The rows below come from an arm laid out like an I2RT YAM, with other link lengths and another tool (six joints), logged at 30 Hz.
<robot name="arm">
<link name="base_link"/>
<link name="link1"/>
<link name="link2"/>
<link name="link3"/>
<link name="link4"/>
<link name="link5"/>
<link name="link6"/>
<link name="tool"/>
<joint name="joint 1" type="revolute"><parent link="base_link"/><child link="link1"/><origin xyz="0.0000 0.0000 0.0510" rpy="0.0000 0.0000 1.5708"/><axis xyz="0 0 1"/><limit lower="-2.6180" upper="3.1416"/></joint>
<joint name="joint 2" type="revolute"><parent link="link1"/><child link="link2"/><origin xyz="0.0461 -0.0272 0.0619" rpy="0.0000 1.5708 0.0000"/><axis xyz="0 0 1"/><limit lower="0.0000" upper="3.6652"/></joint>
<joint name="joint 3" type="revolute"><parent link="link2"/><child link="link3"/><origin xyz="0.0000 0.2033 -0.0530" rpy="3.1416 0.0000 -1.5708"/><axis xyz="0 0 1"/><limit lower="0.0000" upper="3.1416"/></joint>
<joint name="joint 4" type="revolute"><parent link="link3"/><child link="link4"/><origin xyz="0.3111 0.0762 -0.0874" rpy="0.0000 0.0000 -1.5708"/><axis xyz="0 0 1"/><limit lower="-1.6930" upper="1.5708"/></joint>
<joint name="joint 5" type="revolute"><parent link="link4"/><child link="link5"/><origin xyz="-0.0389 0.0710 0.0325" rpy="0.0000 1.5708 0.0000"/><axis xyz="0 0 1"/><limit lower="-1.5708" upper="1.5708"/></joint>
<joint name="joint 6" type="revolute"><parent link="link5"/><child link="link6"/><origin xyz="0.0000 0.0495 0.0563" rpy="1.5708 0.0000 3.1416"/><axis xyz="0 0 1"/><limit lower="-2.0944" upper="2.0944"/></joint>
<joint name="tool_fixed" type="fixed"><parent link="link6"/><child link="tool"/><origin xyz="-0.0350 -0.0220 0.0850" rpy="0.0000 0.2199 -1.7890"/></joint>
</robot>
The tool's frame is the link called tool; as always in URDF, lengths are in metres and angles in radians.
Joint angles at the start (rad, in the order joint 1, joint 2, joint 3, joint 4, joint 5, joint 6): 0.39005, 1.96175, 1.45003, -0.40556, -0.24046, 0.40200
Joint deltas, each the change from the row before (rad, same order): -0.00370, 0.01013, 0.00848, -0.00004, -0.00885, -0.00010; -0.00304, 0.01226, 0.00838, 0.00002, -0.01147, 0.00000; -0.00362, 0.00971, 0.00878, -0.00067, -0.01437, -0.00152; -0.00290, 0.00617, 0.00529, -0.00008, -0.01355, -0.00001; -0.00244, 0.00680, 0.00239, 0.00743, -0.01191, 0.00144; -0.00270, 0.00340, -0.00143, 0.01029, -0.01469, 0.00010; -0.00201, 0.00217, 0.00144, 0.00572, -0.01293, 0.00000; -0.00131, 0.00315, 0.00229, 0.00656, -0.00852, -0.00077; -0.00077, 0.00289, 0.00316, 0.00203, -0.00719, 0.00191; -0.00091, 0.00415, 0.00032, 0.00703, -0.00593, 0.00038; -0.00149, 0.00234, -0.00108, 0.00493, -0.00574, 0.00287; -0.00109, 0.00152, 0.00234, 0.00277, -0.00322, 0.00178; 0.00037, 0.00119, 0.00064, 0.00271, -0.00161, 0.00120
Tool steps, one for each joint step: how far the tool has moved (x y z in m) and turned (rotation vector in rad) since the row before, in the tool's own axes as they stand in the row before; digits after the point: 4 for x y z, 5 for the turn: 0.0004, 0.0012, 0.0017, 0.00548, -0.00212, 0.00446; -0.0006, 0.0009, 0.0023, 0.00796, -0.00483, 0.00518; 0.0005, 0.0004, 0.0014, 0.01119, -0.00298, 0.00423; 0.0003, 0.0000, 0.0007, 0.01074, -0.00241, 0.00494; 0.0001, 0.0003, 0.0015, 0.01010, 0.00150, 0.00474; 0.0002, -0.0001, 0.0008, 0.01346, 0.00337, 0.00351; 0.0010, -0.0007, 0.0001, 0.01218, 0.00301, 0.00265; 0.0011, -0.0005, 0.0005, 0.00878, 0.00422, 0.00027; 0.0008, -0.0005, 0.0003, 0.00649, 0.00110, 0.00321; -0.0001, 0.0002, 0.0011, 0.00574, 0.00221, 0.00125; -0.0003, 0.0005, 0.0006, 0.00419, 0.00090, 0.00447; 0.0012, 0.0000, 0.0001, 0.00282, 0.00312, 0.00199; 0.0002, -0.0003, 0.0003, 0.00208, 0.00154, 0.00064
